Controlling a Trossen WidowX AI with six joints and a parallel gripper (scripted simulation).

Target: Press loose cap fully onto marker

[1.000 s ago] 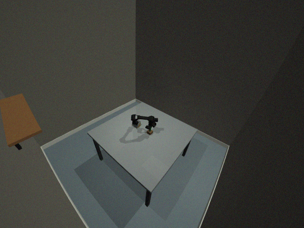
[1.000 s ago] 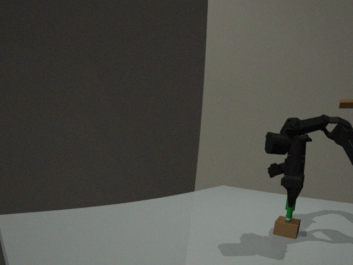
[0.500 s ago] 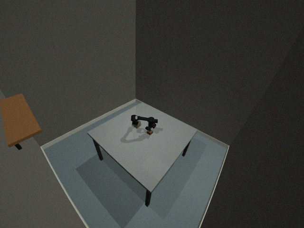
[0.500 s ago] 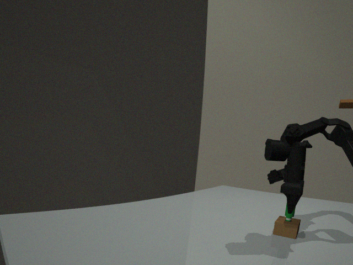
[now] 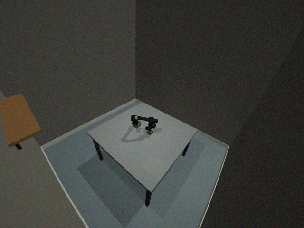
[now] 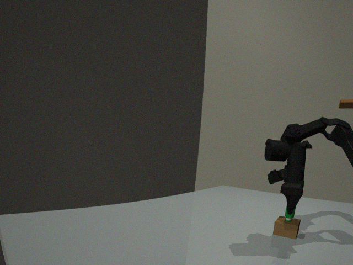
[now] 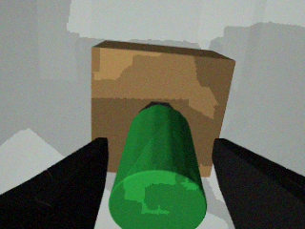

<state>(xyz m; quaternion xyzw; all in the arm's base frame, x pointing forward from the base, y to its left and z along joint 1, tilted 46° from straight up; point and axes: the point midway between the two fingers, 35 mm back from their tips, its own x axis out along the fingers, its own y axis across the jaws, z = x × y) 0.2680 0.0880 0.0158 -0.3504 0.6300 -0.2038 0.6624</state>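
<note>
My gripper tip is 10 mm below the green cap. From my gripper tip the other things lie so: brown holder block (50 mm below).
</note>
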